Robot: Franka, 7 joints.
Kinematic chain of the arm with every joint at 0, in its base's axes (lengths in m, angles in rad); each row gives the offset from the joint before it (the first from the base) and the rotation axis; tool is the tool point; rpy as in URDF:
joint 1: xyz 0 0 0.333 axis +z
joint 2: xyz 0 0 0 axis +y
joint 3: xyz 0 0 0.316 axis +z
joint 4: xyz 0.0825 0 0 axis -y
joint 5: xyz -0.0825 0 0.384 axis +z
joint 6: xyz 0 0 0 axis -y
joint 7: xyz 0.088 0 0 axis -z
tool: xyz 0 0 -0.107 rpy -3.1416 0 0
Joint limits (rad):
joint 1: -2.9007..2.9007
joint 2: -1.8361..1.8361
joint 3: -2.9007..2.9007
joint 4: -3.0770..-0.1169
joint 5: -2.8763..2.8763
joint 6: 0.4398..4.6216
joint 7: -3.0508..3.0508
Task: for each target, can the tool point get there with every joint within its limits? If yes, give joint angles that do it. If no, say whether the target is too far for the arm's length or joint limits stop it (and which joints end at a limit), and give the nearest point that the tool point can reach.
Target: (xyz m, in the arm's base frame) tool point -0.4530 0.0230 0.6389
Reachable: yes | joints 1.6332 -1.1892 1.0713 -2.2684 1.1807 2.8545 -0.8746
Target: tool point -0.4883 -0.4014 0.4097
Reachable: yes | joints -1.7037 0.6162 -1.1296 -1.8630 -1.0963 3.7138 -0.8237
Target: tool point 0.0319 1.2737 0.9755
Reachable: no: too far | nearest point 0.0192 0.7658 0.7193 | short by 0.569 m
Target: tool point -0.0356 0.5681 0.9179
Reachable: yes | joints -0.8637 -0.9971 0.7621 -0.8992 1.7249 1.8404 1.5358
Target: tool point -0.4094 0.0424 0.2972
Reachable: yes | joints -1.5470 -0.0242 -1.4189 -2.6569 -1.8376 1.4290 1.1030
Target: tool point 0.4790 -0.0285 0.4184
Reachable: yes | joints -1.0807 -0.1366 0.7664 -2.3899 1.7439 1.4572 1.1921
